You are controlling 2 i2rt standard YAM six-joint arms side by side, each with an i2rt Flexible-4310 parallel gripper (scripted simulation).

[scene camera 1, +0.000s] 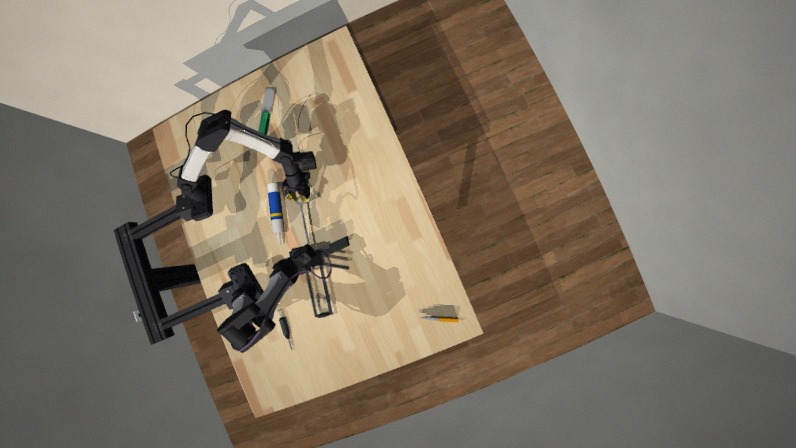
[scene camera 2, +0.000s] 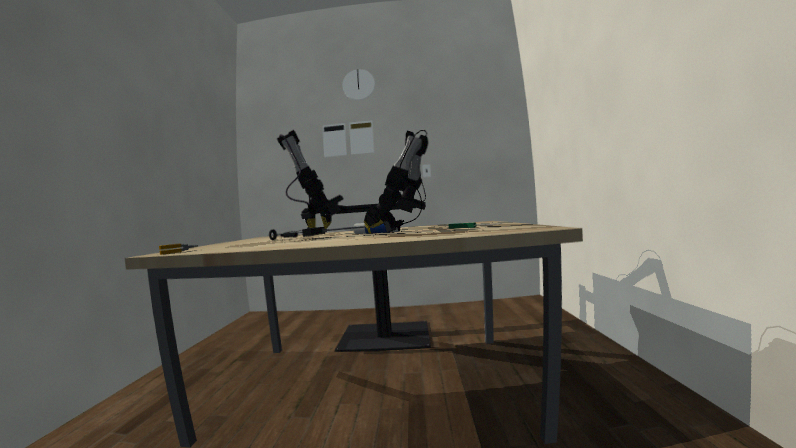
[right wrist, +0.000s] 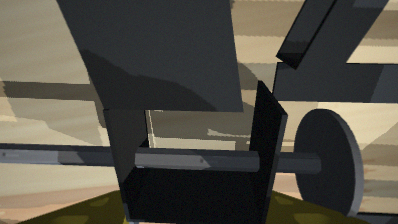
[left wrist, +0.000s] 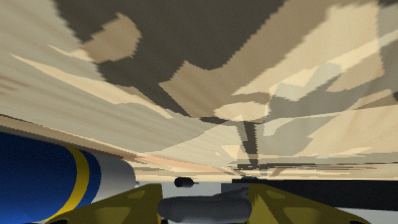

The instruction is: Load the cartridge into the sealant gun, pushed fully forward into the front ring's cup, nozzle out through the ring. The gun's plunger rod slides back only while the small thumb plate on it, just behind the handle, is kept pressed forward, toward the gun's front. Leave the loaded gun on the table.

In view: the left gripper [left wrist: 205, 193], the right gripper [right wrist: 192, 199] and a sealant gun [right wrist: 136, 62].
